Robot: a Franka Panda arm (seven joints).
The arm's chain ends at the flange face. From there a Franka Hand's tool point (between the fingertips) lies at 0.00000 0.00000 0.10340 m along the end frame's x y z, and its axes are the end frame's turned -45 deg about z.
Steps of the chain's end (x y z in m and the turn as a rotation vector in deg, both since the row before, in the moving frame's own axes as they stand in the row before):
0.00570, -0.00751, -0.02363, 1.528, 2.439, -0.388
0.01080, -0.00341, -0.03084, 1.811, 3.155, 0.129
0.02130, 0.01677, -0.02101, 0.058, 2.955, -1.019
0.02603, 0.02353, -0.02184, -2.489, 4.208, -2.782
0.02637, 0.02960, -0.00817, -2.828, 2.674, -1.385
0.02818, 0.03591, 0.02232, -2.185, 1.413, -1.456
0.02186, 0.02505, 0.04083, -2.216, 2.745, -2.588
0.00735, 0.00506, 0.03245, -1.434, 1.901, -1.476
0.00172, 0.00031, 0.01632, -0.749, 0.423, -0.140
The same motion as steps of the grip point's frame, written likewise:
0.01440, -0.00013, -0.02376, -0.644, 2.805, -0.388
0.01638, 0.00695, -0.03105, -0.950, 3.511, 0.129
0.00708, 0.03058, -0.02115, -2.048, 2.131, -1.019
0.00417, 0.04352, -0.02222, -4.735, 1.216, -2.782
-0.00240, 0.04659, -0.00841, -3.891, -0.109, -1.385
-0.00639, 0.04992, 0.02221, -2.544, -0.546, -1.456
-0.00144, 0.03948, 0.04063, -3.508, 0.374, -2.588
0.00227, 0.01302, 0.03236, -2.358, 0.330, -1.476
0.00058, 0.00293, 0.01631, -0.829, -0.231, -0.140

